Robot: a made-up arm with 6 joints.
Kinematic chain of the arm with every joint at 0, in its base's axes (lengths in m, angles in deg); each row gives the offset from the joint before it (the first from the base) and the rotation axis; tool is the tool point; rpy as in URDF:
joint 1: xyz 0 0 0.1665 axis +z
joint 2: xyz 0 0 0 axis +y
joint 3: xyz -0.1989 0 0.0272 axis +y
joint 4: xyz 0.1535 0 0.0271 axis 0.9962 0 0.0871
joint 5: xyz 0 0 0 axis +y
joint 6: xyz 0.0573 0 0.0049 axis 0.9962 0 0.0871
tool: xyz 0 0 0 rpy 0 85 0
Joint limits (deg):
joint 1: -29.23..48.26
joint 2: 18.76..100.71
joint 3: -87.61..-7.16
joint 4: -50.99..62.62
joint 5: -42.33..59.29
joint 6: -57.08..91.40
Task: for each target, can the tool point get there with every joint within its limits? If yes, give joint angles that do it. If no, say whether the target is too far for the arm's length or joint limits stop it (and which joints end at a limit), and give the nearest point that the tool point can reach.
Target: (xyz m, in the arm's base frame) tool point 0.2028 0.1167 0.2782
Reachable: yes | joints 30.97 93.35 -58.04 20.83 -12.17 61.73
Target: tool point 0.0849 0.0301 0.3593
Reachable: yes | joints 17.44 46.56 -51.48 9.29 20.60 -34.02
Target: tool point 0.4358 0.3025 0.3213
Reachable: no: too far | nearest point 0.2271 0.1576 0.3407 | short by 0.255 m
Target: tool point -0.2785 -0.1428 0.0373
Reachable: no: joint limits stop it (at a limit: joint 1, joint 2, joint 3, joint 5) | nearest point -0.0168 -0.0331 0.2160 | short by 0.335 m
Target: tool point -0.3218 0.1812 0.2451
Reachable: no: joint limits stop it (at a limit: joint 1, joint 2, joint 3, joint 5) | nearest point -0.1524 0.0855 0.4608 | short by 0.290 m
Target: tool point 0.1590 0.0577 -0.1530
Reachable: no: joint limits stop it (at a limit: joint 2) | nearest point 0.1005 0.0365 0.1479 | short by 0.307 m
